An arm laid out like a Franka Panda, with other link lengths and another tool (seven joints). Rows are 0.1 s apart.
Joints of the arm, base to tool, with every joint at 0 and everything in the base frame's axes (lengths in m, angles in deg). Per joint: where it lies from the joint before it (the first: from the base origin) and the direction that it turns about. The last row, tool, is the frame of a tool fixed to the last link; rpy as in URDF.
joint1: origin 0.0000 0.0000 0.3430 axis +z
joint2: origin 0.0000 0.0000 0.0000 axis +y
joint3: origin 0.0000 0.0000 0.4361 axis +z
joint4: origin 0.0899 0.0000 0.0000 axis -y
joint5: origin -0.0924 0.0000 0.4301 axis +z
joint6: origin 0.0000 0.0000 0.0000 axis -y
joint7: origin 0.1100 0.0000 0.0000 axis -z
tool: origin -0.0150 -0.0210 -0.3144 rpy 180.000 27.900 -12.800
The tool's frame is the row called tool.
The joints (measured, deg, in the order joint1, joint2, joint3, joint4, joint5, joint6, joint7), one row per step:
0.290, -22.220, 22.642, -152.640, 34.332, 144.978, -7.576
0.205, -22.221, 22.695, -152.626, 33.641, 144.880, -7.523
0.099, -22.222, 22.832, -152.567, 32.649, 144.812, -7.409
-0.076, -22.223, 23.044, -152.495, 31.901, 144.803, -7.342
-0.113, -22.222, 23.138, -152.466, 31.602, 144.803, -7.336
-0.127, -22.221, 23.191, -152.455, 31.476, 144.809, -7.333
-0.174, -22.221, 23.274, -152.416, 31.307, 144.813, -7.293
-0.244, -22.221, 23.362, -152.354, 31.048, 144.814, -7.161
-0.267, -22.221, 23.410, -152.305, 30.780, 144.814, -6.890
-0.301, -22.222, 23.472, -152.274, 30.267, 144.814, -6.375
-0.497, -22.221, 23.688, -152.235, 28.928, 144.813, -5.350
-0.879, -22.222, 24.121, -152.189, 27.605, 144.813, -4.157
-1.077, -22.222, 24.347, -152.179, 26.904, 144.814, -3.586
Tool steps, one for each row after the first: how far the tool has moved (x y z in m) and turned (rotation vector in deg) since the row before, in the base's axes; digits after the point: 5 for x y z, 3 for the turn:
-0.00012, -0.00135, -0.00035, -0.505, -0.030, 0.402
0.00023, -0.00131, -0.00001, -0.729, -0.138, 0.597
0.00060, -0.00091, 0.00024, -0.586, -0.176, 0.465
0.00013, -0.00006, 0.00009, -0.242, -0.078, 0.246
0.00003, 0.00007, 0.00002, -0.107, -0.037, 0.115
0.00025, 0.00007, 0.00024, -0.132, -0.060, 0.108
0.00046, -0.00010, 0.00043, -0.173, -0.072, 0.066
0.00027, -0.00005, 0.00035, -0.141, -0.026, -0.051
0.00011, -0.00050, 0.00013, -0.282, 0.003, -0.123
0.00031, -0.00204, -0.00013, -0.837, -0.036, -0.083
0.00028, -0.00192, -0.00030, -0.869, -0.018, -0.242
0.00008, -0.00109, -0.00028, -0.477, -0.016, -0.072

